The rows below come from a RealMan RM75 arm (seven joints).
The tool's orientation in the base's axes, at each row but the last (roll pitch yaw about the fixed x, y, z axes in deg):
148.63, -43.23, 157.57
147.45, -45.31, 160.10
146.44, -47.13, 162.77
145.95, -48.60, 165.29
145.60, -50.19, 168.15
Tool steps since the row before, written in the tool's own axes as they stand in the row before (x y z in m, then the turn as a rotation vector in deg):
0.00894, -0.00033, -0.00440, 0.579, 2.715, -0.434
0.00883, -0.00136, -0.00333, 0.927, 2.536, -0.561
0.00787, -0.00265, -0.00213, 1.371, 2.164, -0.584
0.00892, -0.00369, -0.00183, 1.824, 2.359, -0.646
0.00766, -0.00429, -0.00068, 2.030, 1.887, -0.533
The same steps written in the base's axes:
-0.00473, -0.00083, 0.00874, 1.538, 1.629, 1.696
-0.00545, -0.00115, 0.00774, 1.240, 1.503, 1.951
-0.00590, -0.00172, 0.00598, 0.726, 1.325, 2.150
-0.00714, -0.00235, 0.00633, 0.584, 1.493, 2.596
-0.00701, -0.00254, 0.00469, 0.118, 1.258, 2.524

